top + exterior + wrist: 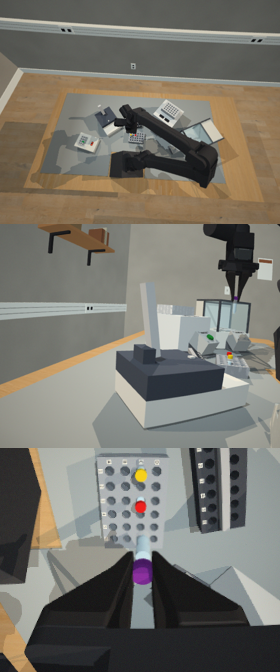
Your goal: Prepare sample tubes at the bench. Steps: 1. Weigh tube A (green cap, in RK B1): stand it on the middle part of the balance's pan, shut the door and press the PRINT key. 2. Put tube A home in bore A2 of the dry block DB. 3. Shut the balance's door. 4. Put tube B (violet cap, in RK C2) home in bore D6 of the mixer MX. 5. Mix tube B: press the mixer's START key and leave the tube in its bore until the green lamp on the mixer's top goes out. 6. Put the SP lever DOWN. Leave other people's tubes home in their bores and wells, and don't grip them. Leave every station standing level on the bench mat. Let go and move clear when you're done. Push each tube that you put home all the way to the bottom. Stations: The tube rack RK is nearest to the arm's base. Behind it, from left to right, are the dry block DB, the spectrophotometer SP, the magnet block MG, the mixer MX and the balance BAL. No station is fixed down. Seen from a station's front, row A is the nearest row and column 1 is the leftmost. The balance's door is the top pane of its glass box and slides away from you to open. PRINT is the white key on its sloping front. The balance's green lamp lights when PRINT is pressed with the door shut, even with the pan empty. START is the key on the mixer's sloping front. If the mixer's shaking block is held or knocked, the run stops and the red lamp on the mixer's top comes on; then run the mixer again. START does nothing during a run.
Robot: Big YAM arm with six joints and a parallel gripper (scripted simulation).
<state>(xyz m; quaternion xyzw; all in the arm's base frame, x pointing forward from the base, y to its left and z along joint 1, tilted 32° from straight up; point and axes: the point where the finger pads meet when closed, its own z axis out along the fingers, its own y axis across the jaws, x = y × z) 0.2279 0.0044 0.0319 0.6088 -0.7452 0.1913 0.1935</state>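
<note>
Now: hand 140 mm short of the mixer block, 320 mm to the left of it and 50 mm above it. Round my hand: rack RK (20 mm behind, 30 mm to the right, 180 mm below); then violet-capped tube B (20 mm below); then magnet block (100 mm ahead, 20 mm to the right, 180 mm below).
</note>
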